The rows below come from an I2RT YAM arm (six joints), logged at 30 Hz.
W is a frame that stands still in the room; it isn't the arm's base.
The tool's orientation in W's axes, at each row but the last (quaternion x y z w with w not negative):
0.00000, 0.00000, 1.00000, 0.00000
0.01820, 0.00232, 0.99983, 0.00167
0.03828, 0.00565, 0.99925, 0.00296
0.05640, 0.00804, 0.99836, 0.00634
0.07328, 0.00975, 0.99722, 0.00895
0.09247, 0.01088, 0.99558, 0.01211
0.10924, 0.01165, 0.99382, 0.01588
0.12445, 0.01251, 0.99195, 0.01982
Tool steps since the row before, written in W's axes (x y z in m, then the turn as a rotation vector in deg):
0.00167, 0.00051, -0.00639, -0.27, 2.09, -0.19
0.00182, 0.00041, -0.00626, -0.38, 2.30, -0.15
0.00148, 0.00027, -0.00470, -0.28, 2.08, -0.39
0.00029, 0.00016, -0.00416, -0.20, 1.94, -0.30
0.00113, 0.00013, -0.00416, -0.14, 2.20, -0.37
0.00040, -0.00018, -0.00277, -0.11, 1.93, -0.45
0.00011, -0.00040, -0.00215, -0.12, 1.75, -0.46
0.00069, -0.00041, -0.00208, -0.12, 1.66, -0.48
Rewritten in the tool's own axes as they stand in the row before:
-0.00167, -0.00051, -0.00639, 0.27, -2.09, -0.19
-0.00205, -0.00045, -0.00619, 0.38, -2.30, -0.15
-0.00183, -0.00033, -0.00457, 0.26, -2.08, -0.39
-0.00075, -0.00023, -0.00410, 0.19, -1.94, -0.29
-0.00172, -0.00023, -0.00395, 0.13, -2.20, -0.35
-0.00091, 0.00010, -0.00265, 0.08, -1.94, -0.42
-0.00059, 0.00034, -0.00208, 0.08, -1.76, -0.44
-0.00120, 0.00032, -0.00185, 0.07, -1.67, -0.46

